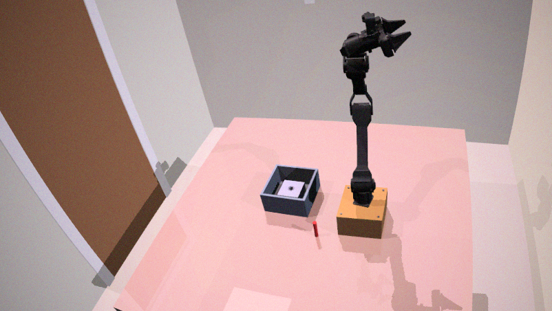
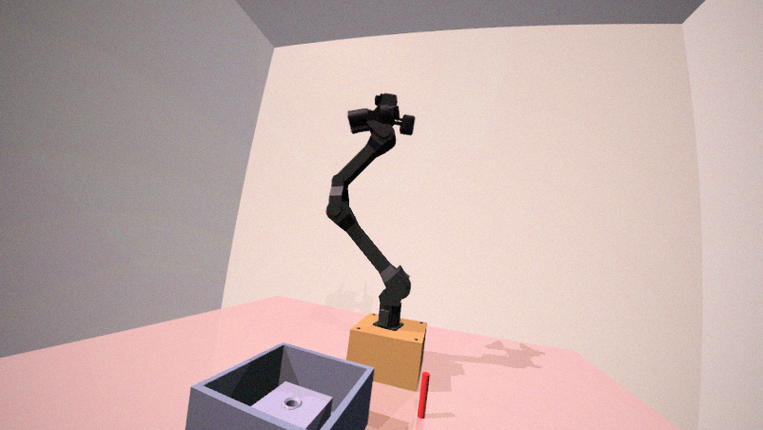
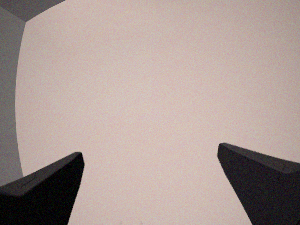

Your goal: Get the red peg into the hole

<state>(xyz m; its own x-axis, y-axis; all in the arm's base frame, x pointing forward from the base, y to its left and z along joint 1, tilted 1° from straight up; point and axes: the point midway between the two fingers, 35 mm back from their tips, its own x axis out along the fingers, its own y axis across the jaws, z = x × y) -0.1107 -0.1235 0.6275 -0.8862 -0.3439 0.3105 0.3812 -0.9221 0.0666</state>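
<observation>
My gripper tip is 27 cm short of the red peg, 29 cm to the right of it and 70 cm above it. Also, from my gripper tip: grey-blue box 46 cm ahead, 13 cm to the left, 72 cm below; then pale plate 46 cm ahead, 13 cm to the left, 70 cm below.
</observation>
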